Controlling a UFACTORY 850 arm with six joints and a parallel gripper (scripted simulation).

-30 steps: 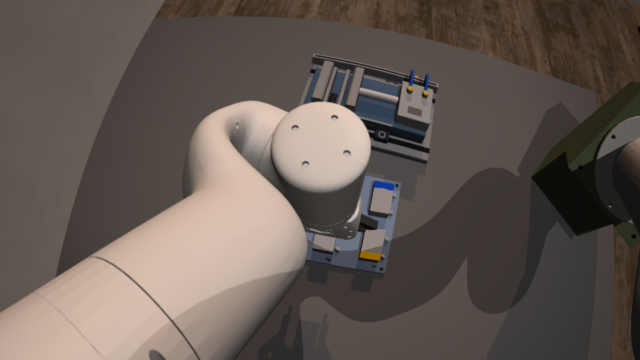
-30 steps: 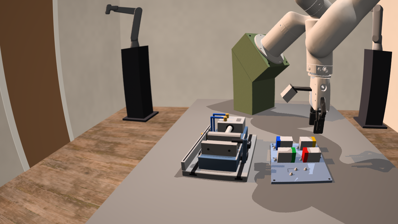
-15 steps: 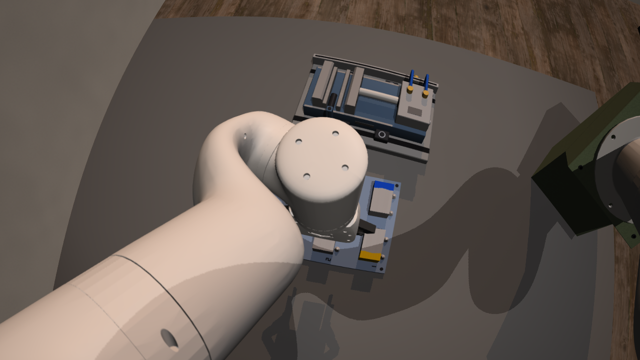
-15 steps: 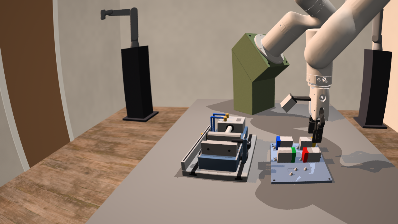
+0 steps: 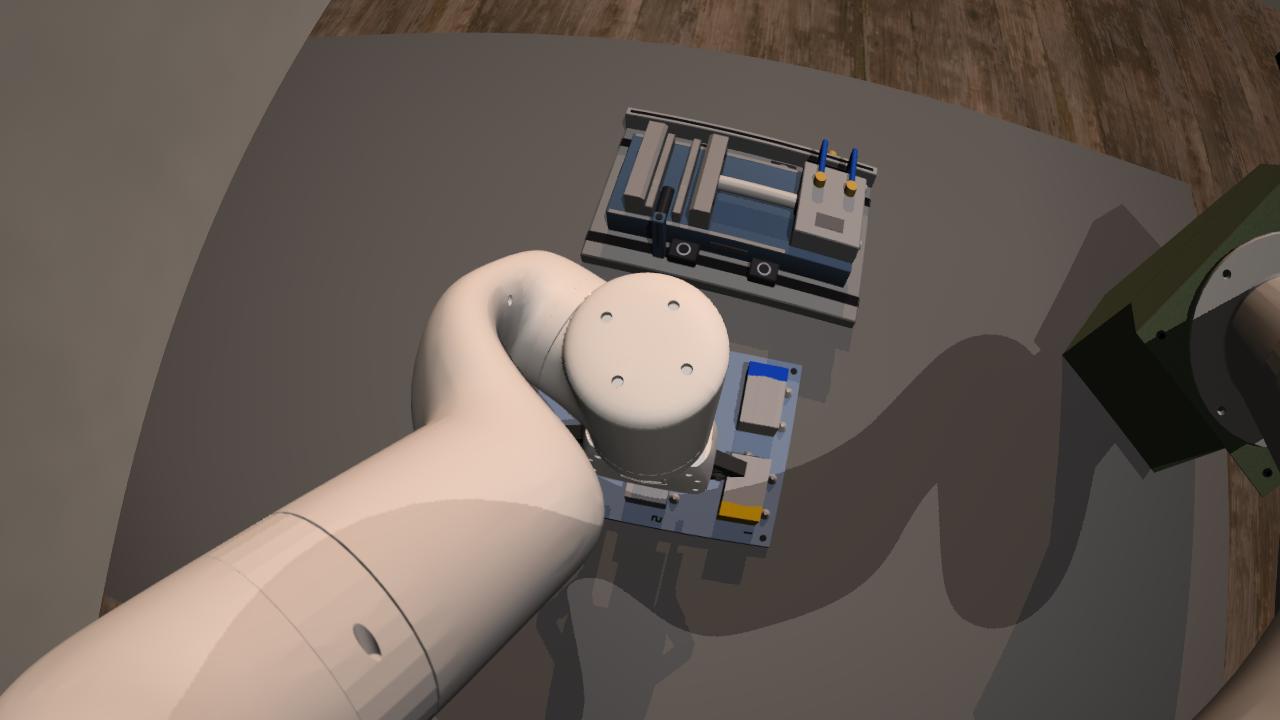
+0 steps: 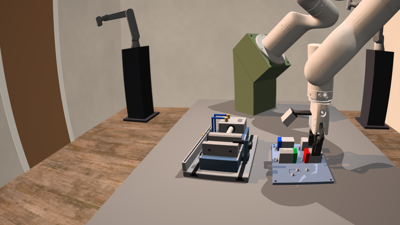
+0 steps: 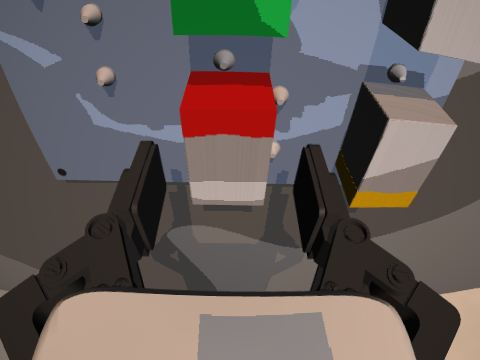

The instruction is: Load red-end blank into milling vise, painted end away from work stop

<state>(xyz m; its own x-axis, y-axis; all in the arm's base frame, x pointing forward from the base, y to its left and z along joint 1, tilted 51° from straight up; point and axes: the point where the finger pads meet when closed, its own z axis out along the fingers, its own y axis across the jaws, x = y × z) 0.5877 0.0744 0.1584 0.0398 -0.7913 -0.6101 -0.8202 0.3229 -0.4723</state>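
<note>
Right now my hand is 3 cm above the red-ended blank. From my hand the other things lie so: infeed plate (4 cm to the right, 6 cm below); then yellow-ended blank (9 cm behind, 3 cm below); then green-ended blank (9 cm to the right, 3 cm below).
</note>
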